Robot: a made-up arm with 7 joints.
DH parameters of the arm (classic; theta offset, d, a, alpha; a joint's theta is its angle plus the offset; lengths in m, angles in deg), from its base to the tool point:
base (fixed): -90 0.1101 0 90
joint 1: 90 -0.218 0.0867 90
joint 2: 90 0.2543 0.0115 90
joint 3: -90 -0.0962 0.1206 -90
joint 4: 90 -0.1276 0.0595 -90
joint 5: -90 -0.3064 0.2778 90
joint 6: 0 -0.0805 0.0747 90
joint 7: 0 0 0.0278 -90
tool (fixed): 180 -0.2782 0 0
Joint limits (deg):
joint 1: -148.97..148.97
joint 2: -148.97..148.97
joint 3: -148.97..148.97
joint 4: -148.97..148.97
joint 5: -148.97..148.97
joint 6: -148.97..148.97
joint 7: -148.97..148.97
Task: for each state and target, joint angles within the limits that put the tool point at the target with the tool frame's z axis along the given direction. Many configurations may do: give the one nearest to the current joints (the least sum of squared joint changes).
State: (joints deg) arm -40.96 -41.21 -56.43 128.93 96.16 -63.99 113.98
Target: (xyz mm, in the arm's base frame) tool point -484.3 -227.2 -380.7 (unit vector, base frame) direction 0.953 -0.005 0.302
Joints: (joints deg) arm -57.64 -30.73 -69.11 109.86 73.48 -59.59 83.01
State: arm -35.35 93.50 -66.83 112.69 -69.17 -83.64 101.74
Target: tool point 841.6 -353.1 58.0 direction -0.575 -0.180 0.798
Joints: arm -20.85 102.28 -78.11 117.00 -92.81 -130.13 87.51
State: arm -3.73 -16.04 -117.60 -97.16 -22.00 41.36 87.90
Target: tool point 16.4 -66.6 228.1 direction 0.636 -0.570 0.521
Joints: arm -5.83 -2.94 -112.30 -77.47 -67.94 49.22 89.98
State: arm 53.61 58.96 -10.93 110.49 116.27 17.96 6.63
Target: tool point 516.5 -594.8 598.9 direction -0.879 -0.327 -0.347
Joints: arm 18.00 71.80 -41.39 144.22 124.22 -8.43 -33.75
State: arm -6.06 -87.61 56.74 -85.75 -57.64 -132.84 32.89
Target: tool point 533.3 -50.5 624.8 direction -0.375 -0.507 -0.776
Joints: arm 39.82 -71.21 64.59 -116.97 -50.51 -143.41 29.56
